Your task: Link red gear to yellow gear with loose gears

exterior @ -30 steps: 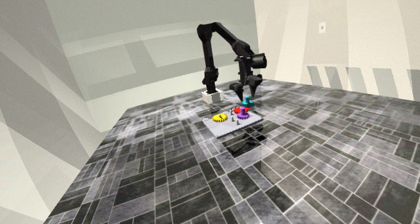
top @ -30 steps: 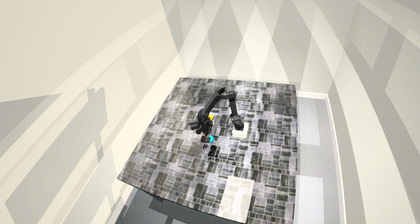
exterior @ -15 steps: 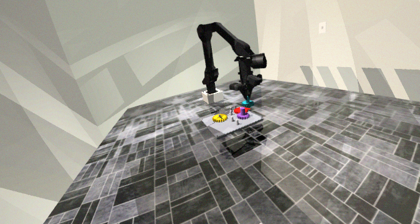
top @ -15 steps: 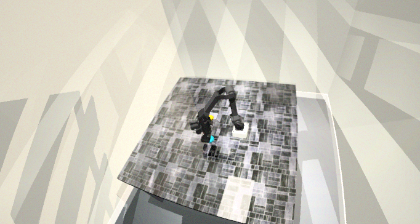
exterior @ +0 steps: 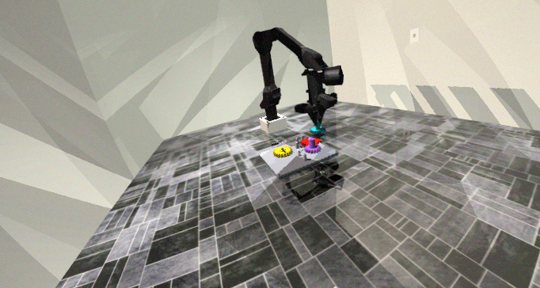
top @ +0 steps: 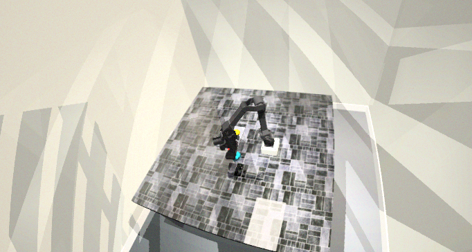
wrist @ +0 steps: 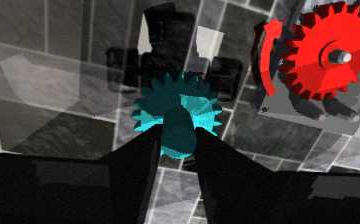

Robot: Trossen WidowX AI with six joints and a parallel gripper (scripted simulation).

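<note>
Now: gripper tip 17 cm to the left of the grey board, 9 cm short of it and 3 cm above it. The rest, counted from my gripper tip: red gear (9 cm to the right, 7 cm ahead, 2 cm below); then purple gear (12 cm to the right, 11 cm ahead, 2 cm below); then teal gear (1 cm below).
</note>
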